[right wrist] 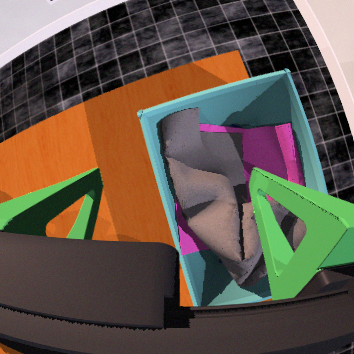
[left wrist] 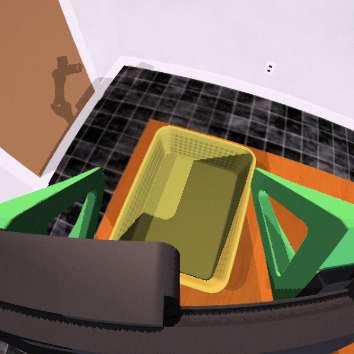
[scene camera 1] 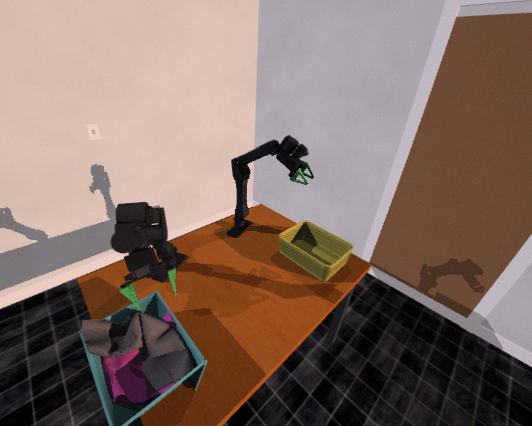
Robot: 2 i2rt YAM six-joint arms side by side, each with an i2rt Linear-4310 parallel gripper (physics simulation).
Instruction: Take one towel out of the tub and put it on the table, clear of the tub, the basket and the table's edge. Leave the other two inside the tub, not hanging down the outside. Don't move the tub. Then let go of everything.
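A teal tub (scene camera 1: 199, 372) (right wrist: 220, 107) stands at the table's lower left in scene camera 1. A crumpled brownish-grey towel (scene camera 1: 172, 340) (right wrist: 212, 192) lies on top in it, over a magenta towel (scene camera 1: 127, 380) (right wrist: 265, 145). Whether the grey cloth is one towel or two, I cannot tell. In scene camera 1 its upper left part reaches the tub's rim. My right gripper (scene camera 1: 156, 301) (right wrist: 175, 175) is open and empty, above the tub's back end near the rim. My left gripper (scene camera 1: 308, 180) (left wrist: 177, 175) is open and empty, high above the basket side of the table.
A yellow basket (scene camera 1: 310, 260) (left wrist: 205, 225), empty, stands near the right end of the wooden table (scene camera 1: 240, 320) (left wrist: 300, 172) (right wrist: 120, 150). The tub stands close to the table's opposite end. Dark tiled floor lies beyond the edges.
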